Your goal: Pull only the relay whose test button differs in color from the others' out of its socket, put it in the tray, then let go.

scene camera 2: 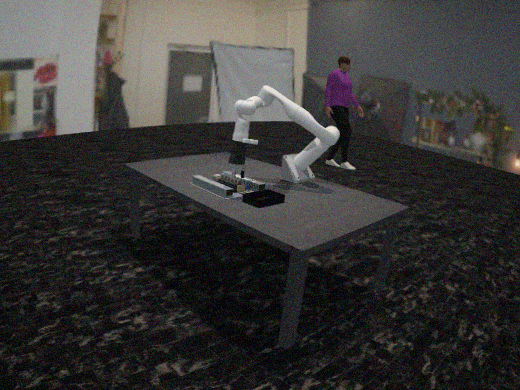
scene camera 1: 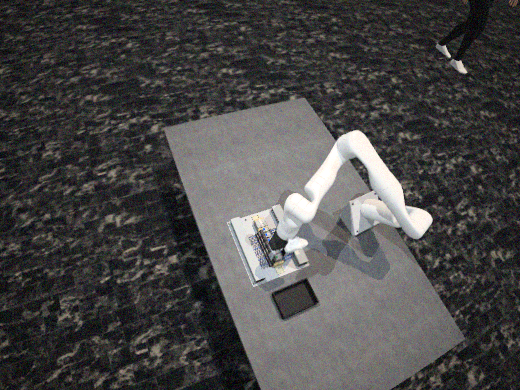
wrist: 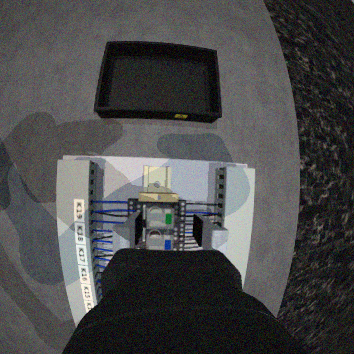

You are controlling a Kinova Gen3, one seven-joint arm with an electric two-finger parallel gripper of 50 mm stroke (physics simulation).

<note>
I see my gripper [wrist: 167, 223] and a light panel [wrist: 118, 177].
</note>
